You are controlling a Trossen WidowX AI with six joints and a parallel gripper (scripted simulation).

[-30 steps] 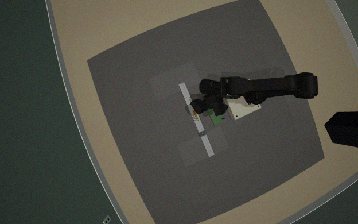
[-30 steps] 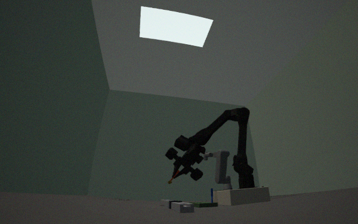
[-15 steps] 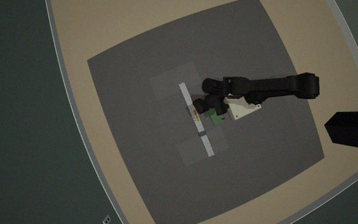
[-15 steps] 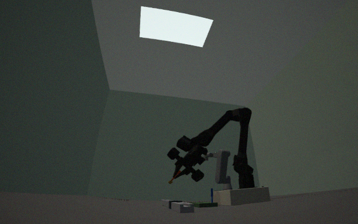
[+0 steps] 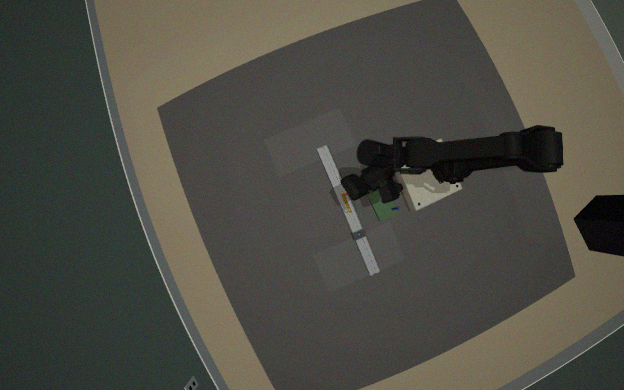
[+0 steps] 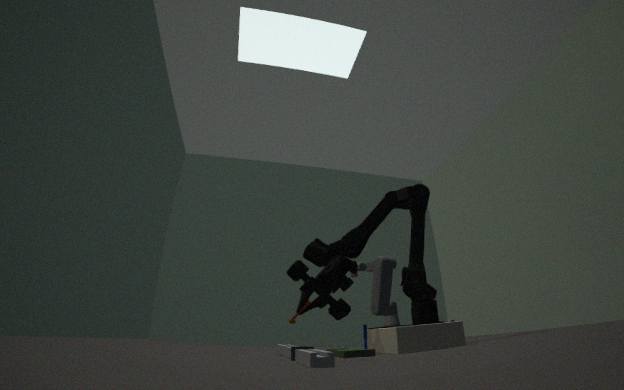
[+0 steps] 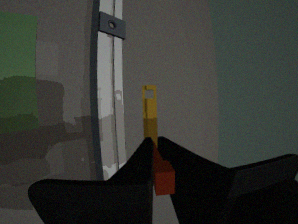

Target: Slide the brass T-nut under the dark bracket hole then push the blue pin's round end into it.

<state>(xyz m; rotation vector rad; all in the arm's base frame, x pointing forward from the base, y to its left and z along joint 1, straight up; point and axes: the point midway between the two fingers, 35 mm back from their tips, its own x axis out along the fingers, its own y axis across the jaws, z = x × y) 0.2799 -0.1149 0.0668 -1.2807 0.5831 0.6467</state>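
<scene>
The green tray lies 100 mm to the left of my gripper tip, 90 mm below it and 90 mm behind it. From my gripper tip the other things lie so: brass T-nut 20 mm to the left; blue pin 120 mm to the left, 100 mm behind, 70 mm below.
</scene>
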